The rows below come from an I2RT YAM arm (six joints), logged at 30 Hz.
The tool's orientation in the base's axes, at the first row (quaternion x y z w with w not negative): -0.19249, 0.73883, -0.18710, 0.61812
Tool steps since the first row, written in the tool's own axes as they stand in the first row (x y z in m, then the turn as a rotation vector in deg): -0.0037, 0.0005, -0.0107, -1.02, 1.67, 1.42; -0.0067, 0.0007, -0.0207, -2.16, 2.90, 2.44; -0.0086, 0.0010, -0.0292, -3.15, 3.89, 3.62; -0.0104, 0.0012, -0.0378, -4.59, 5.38, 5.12; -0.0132, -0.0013, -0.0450, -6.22, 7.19, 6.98; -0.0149, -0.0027, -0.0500, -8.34, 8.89, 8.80; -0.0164, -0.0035, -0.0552, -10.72, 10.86, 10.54; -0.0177, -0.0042, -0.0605, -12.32, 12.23, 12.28; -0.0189, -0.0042, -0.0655, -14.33, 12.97, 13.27; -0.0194, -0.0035, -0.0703, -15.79, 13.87, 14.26; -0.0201, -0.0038, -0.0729, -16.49, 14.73, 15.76; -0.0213, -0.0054, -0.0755, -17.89, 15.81, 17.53; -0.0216, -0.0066, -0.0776, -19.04, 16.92, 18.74
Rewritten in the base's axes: -0.0100, 0.0027, 0.0046, 1.48, 1.90, -0.24; -0.0194, 0.0049, 0.0087, 2.60, 3.50, -0.08; -0.0274, 0.0064, 0.0116, 3.87, 4.81, 0.05; -0.0356, 0.0078, 0.0144, 5.50, 6.77, 0.24; -0.0421, 0.0074, 0.0192, 7.50, 9.09, 0.38; -0.0467, 0.0073, 0.0222, 9.55, 11.57, 0.98; -0.0516, 0.0076, 0.0248, 11.54, 14.42, 1.68; -0.0565, 0.0079, 0.0271, 13.44, 16.35, 2.04; -0.0613, 0.0087, 0.0289, 14.71, 17.98, 3.18; -0.0659, 0.0097, 0.0298, 15.87, 19.47, 3.78; -0.0684, 0.0099, 0.0310, 17.41, 20.50, 3.68; -0.0707, 0.0093, 0.0332, 19.33, 22.08, 4.01; -0.0726, 0.0085, 0.0344, 20.65, 23.58, 4.21
